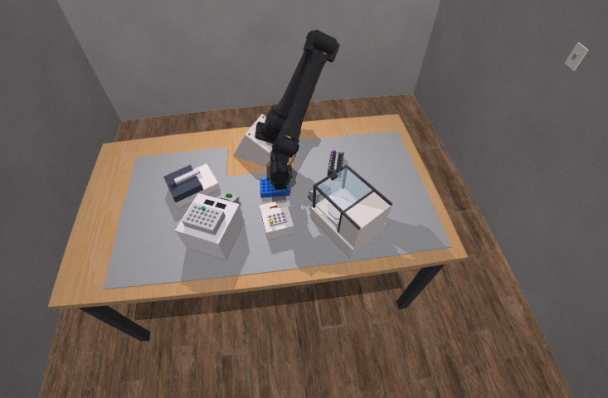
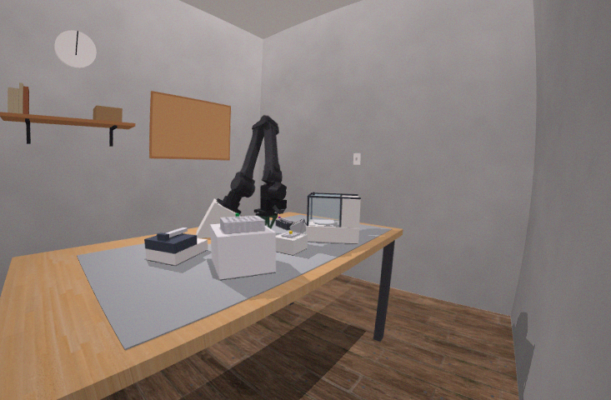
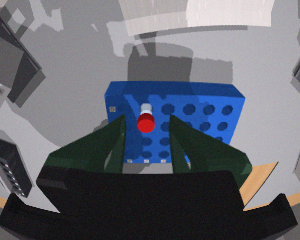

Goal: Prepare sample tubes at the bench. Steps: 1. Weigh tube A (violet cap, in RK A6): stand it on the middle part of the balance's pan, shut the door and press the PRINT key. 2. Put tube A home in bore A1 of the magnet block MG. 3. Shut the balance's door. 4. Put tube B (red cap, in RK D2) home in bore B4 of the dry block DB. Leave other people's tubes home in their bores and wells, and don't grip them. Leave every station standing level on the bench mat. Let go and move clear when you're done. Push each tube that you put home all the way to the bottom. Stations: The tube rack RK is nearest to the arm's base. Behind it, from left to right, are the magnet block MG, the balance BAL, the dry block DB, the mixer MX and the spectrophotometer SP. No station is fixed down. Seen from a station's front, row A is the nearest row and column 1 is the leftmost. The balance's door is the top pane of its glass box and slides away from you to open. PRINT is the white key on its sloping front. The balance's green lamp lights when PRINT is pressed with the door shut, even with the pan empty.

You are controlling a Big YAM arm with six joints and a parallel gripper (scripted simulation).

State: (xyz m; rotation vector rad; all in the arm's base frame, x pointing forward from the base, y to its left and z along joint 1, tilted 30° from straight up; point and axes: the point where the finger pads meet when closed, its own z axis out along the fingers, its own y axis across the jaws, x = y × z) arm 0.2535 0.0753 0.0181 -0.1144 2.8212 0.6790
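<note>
The tube rack lies 30 mm behind my hand, 30 mm to the right of it and 40 mm below it. Also, from my hand: yellow-capped tube: 200 mm ahead, 20 mm to the right, 10 mm above; balance door: 100 mm ahead, 230 mm to the left, 150 mm above; dry block: 150 mm ahead, 10 mm to the right, 30 mm below.
</note>
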